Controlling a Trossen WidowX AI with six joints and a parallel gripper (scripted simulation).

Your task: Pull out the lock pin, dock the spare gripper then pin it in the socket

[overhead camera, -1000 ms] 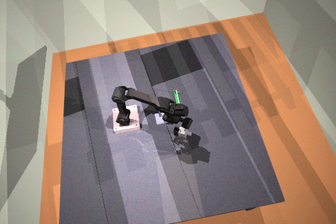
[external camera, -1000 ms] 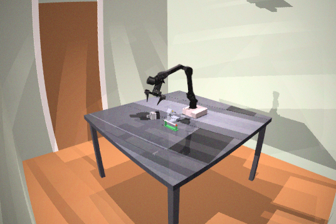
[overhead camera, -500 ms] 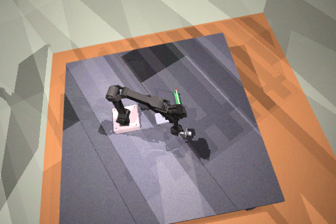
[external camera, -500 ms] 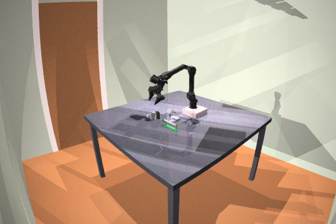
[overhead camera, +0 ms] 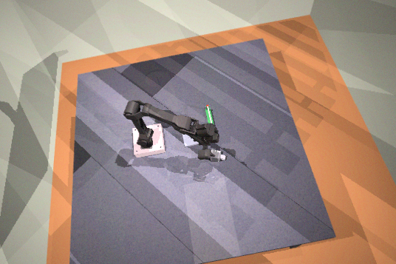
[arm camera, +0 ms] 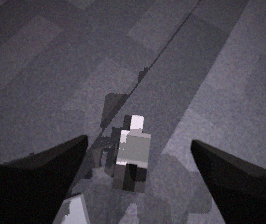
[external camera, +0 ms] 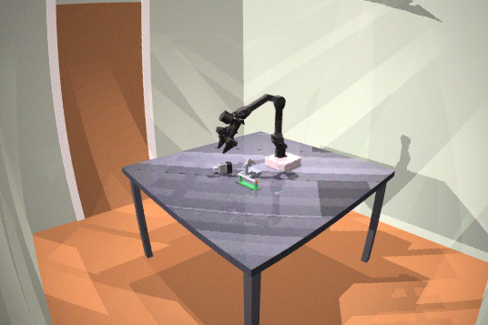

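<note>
The spare gripper lies 10 mm behind my gripper tip and 110 mm below it. Round my gripper tip: green bracket 20 mm behind, 250 mm to the left, 110 mm below; then grey mount 110 mm behind, 130 mm to the left, 90 mm below.
</note>
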